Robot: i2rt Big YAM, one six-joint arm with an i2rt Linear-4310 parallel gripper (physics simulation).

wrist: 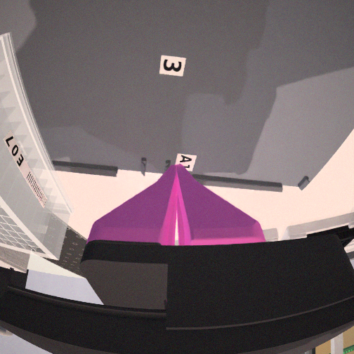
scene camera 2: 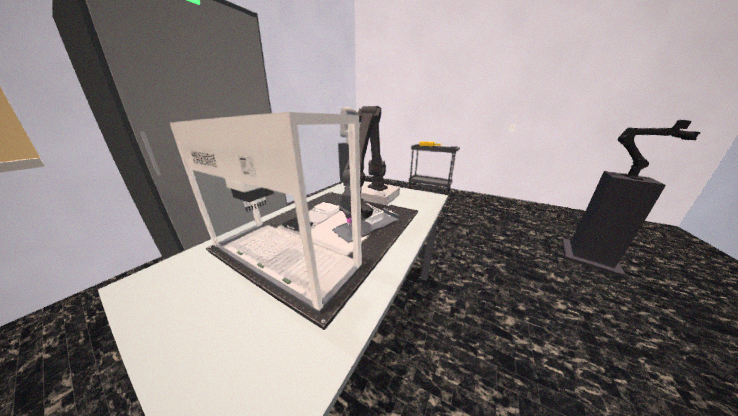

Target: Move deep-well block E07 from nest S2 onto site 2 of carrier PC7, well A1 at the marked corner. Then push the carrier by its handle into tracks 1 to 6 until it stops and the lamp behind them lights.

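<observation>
Deep-well block E07, clear with a white gridded top, shows at the left edge of the wrist view, its label facing the bare site marked 3. The site number under it is hidden. In the scene view it is small, right of the fingers. The dark grey carrier bears a "3" label and an "A1" label near its edge. My gripper is shut and empty, its magenta tips at the carrier's edge beside "A1". The carrier's handle and the lamp cannot be made out.
A white-framed machine stands over the pale tracked deck, with a black pipetting head hanging inside. The deck sits on a dark perforated board on the white table. A cart stands behind.
</observation>
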